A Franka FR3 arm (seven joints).
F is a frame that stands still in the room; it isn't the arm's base.
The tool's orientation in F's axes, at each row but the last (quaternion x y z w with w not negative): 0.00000 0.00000 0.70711 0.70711; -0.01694 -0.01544 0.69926 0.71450; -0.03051 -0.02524 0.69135 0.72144; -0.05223 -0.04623 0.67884 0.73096; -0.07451 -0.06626 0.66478 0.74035; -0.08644 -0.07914 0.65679 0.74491; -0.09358 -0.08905 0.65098 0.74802; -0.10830 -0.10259 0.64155 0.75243; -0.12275 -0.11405 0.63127 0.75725; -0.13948 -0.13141 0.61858 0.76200; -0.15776 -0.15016 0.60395 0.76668; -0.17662 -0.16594 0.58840 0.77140; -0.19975 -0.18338 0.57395 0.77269
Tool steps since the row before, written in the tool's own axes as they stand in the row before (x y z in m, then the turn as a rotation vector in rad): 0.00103 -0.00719 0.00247 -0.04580 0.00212 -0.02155; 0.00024 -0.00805 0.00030 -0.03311 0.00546 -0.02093; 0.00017 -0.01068 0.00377 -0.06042 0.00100 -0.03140; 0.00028 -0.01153 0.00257 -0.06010 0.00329 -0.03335; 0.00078 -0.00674 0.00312 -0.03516 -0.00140 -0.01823; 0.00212 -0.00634 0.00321 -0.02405 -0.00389 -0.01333; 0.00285 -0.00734 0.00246 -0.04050 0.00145 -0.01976; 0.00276 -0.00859 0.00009 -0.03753 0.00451 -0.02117; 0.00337 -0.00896 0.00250 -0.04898 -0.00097 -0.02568; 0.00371 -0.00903 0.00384 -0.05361 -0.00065 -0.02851; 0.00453 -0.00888 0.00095 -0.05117 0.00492 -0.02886; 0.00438 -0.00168 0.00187 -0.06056 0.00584 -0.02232; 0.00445 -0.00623 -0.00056 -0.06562 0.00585 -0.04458
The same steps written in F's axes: 0.00719 0.00103 0.00247 -0.00212 -0.04580 -0.02155; 0.00803 0.00007 0.00067 -0.00521 -0.03304 -0.02110; 0.01035 -0.00025 0.00460 -0.00111 -0.06061 -0.03103; 0.01105 -0.00053 0.00415 -0.00308 -0.06015 -0.03328; 0.00604 0.00014 0.00439 0.00118 -0.03551 -0.01756; 0.00564 0.00141 0.00461 0.00384 -0.02467 -0.01216; 0.00679 0.00189 0.00429 -0.00188 -0.04040 -0.01993; 0.00851 0.00141 0.00266 -0.00389 -0.03704 -0.02214; 0.00809 0.00187 0.00538 0.00065 -0.04944 -0.02479; 0.00749 0.00206 0.00705 0.00049 -0.05406 -0.02766; 0.00842 0.00251 0.00480 -0.00371 -0.05047 -0.03024; 0.00167 0.00397 0.00265 -0.00990 -0.05882 -0.02535; 0.00658 0.00259 0.00300 0.00012 -0.06586 -0.04461
